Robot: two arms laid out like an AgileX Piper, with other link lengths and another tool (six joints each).
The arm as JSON. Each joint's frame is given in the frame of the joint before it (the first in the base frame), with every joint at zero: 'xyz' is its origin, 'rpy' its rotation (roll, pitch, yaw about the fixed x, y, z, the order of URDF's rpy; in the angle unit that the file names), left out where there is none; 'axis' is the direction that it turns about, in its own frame. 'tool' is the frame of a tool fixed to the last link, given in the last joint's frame.
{
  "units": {
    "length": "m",
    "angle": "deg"
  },
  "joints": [
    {
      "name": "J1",
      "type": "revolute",
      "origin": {
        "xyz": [
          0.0,
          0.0,
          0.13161
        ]
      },
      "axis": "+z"
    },
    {
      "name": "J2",
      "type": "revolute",
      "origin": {
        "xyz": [
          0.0,
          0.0,
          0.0
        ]
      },
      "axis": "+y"
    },
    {
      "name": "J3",
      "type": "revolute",
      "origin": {
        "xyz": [
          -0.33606,
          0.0,
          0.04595
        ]
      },
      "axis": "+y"
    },
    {
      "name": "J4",
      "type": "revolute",
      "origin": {
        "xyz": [
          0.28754,
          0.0,
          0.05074
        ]
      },
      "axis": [
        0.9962,
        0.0,
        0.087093
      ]
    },
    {
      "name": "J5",
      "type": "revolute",
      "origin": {
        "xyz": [
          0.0,
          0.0,
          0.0
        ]
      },
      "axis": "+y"
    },
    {
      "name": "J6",
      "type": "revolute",
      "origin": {
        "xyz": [
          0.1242,
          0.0,
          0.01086
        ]
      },
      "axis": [
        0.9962,
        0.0,
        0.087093
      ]
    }
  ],
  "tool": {
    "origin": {
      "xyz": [
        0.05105,
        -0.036,
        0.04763
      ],
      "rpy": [
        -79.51,
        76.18,
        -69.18
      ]
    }
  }
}
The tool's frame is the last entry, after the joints.
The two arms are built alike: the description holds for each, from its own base.
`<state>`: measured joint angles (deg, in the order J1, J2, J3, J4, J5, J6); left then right.
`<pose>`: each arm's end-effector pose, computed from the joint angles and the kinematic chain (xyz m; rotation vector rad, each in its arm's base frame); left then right.
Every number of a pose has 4 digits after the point. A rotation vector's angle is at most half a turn.
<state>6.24 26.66 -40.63 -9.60 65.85 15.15 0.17 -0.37 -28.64 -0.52 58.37 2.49</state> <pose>0.1370 -0.0559 0.3422 -0.1829 2.3832 0.0820 0.0712 -0.0388 0.3231 -0.3062 2.0010 0.0640</pose>
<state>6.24 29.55 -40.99 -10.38 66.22 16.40 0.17 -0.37 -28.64 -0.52 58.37 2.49</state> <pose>0.1459 -0.0578 0.3374 -0.1588 2.4318 0.0731 0.0712 -0.0388 0.3231 -0.3062 2.0010 0.0640</pose>
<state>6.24 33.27 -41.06 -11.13 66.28 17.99 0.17 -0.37 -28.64 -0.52 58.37 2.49</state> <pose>0.1578 -0.0593 0.3287 -0.1290 2.4933 0.0651 0.0712 -0.0388 0.3231 -0.3062 2.0010 0.0640</pose>
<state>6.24 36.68 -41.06 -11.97 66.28 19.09 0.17 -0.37 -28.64 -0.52 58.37 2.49</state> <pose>0.1685 -0.0608 0.3201 -0.1099 2.5499 0.0498 0.0712 -0.0388 0.3231 -0.3062 2.0010 0.0640</pose>
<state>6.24 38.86 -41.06 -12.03 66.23 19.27 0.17 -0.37 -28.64 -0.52 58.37 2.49</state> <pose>0.1755 -0.0603 0.3140 -0.1079 2.5865 0.0468 0.0712 -0.0388 0.3231 -0.3062 2.0010 0.0640</pose>
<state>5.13 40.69 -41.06 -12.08 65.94 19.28 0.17 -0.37 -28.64 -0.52 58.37 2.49</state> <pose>0.1807 -0.0631 0.3092 -0.0851 2.6141 0.0371 0.0712 -0.0388 0.3231 -0.3062 2.0010 0.0640</pose>
